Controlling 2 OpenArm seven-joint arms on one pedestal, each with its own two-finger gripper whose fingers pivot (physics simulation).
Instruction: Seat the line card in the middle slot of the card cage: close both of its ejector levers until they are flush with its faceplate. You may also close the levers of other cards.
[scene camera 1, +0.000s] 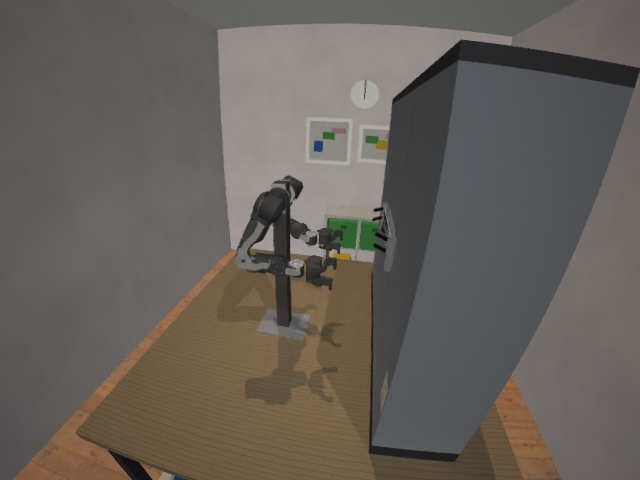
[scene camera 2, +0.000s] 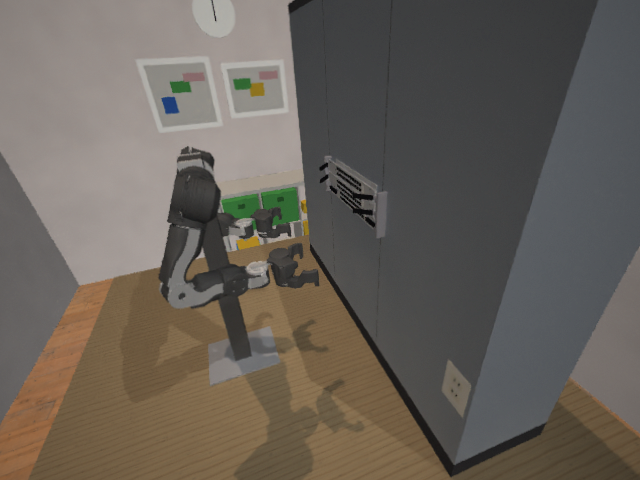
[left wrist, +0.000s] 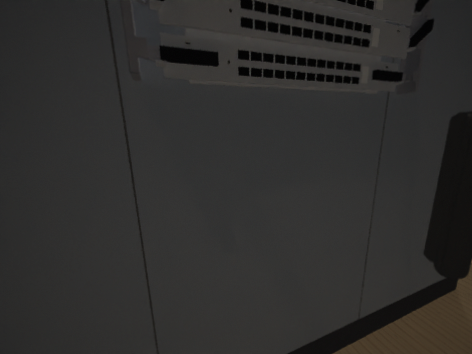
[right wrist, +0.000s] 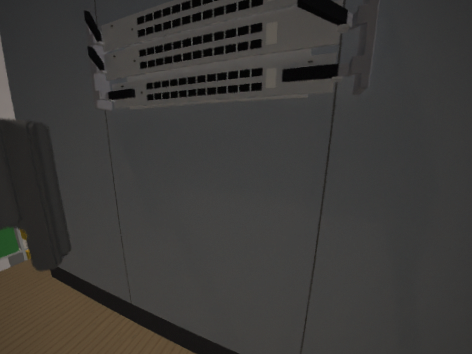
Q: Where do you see a pedestal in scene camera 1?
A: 282, 283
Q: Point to my right gripper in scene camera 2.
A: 310, 262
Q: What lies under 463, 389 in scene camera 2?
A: A wall socket.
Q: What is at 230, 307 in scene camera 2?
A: A pedestal.
